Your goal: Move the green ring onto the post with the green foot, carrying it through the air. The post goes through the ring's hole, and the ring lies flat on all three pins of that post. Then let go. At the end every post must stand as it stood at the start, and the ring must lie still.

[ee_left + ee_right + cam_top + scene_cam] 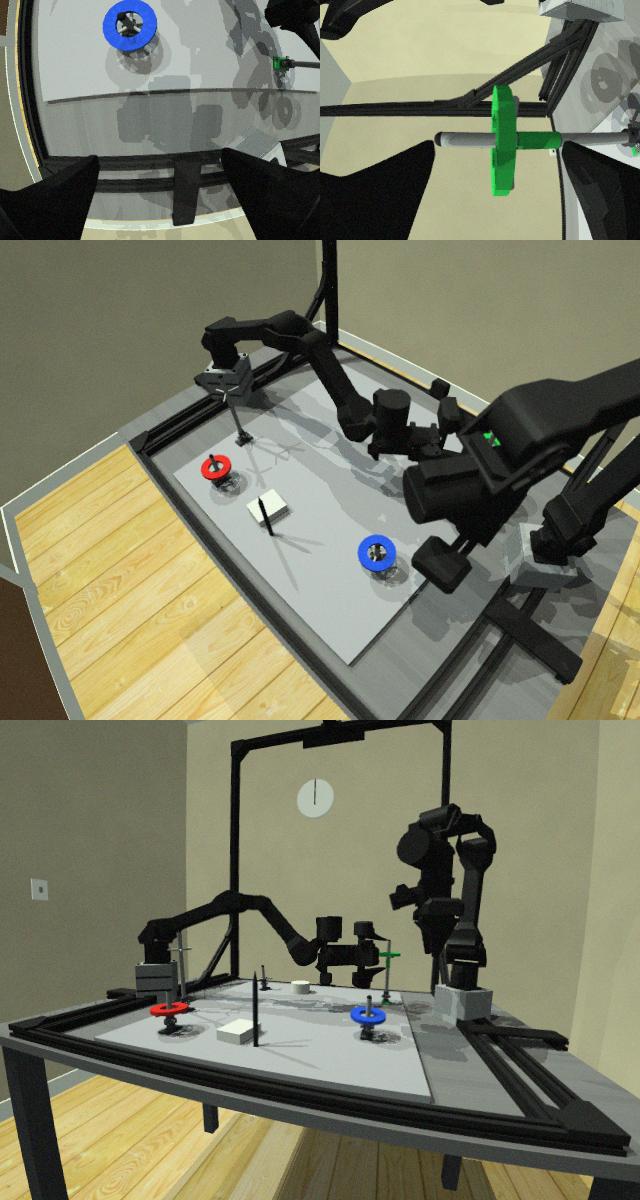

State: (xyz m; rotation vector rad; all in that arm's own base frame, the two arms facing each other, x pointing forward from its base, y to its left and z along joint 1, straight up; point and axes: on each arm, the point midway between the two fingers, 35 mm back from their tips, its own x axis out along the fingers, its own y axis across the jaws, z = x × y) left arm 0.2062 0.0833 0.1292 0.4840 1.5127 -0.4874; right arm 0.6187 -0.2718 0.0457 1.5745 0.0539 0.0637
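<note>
Right now my right hand is 3 cm past the green ring and 4 cm to the right of it. Round my right hand: thin black rod 33 cm ahead, 24 cm to the right, 5 cm below; then short post 11 cm behind, 38 cm to the right, 10 cm below; then white block 29 cm ahead, 29 cm to the right, 14 cm below.
</note>
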